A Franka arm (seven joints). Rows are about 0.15 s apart.
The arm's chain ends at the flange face. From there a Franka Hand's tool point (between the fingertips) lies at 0.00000 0.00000 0.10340 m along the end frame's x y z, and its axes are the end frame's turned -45 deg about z.
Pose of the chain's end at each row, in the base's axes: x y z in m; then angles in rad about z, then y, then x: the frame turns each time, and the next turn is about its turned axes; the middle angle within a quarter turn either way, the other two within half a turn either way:
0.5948, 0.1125, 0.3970, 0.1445, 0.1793, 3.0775
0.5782, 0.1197, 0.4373, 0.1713, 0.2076, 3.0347
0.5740, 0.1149, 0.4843, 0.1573, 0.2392, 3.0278
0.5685, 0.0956, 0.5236, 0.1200, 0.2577, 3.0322
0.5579, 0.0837, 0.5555, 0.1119, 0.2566, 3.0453
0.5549, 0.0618, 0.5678, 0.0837, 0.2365, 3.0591
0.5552, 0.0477, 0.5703, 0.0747, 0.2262, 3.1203
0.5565, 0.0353, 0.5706, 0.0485, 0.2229, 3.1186
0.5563, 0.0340, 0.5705, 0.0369, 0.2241, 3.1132
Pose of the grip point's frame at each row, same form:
0.5775, 0.1033, 0.2955, 0.9428, 0.1715, -3.0587
0.5592, 0.1052, 0.3367, 0.9760, 0.2214, -3.0678
0.5518, 0.0995, 0.3845, 0.9679, 0.2481, -3.0491
0.5438, 0.0813, 0.4242, 0.9338, 0.2577, -3.0322
0.5331, 0.0709, 0.4559, 0.9244, 0.2477, -3.0240
0.5316, 0.0513, 0.4676, 0.8915, 0.2242, -3.0295
0.5322, 0.0438, 0.4696, 0.8753, 0.1741, -2.9949
0.5338, 0.0318, 0.4698, 0.8489, 0.1730, -2.9985
0.5335, 0.0302, 0.4697, 0.8380, 0.1776, -3.0014

